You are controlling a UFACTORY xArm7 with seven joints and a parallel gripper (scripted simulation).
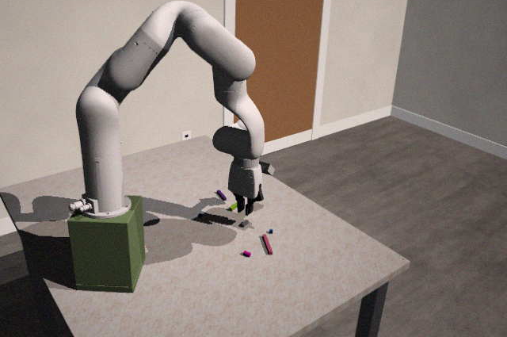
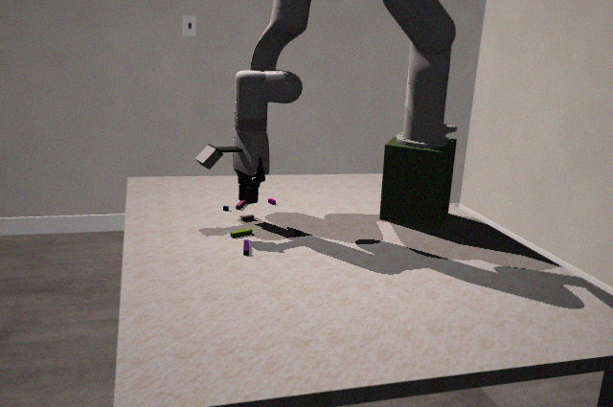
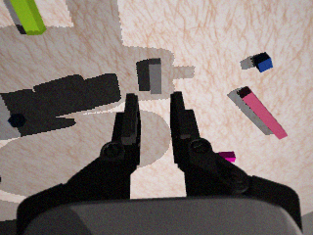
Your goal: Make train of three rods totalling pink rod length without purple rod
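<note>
The grey rod is 6 cm below my hand. Round my hand: lime rod 5 cm ahead, 9 cm to the left, 6 cm below; then pink rod 4 cm behind, 12 cm to the right, 6 cm below; then magenta rod 11 cm behind, 11 cm to the right, 6 cm below.
</note>
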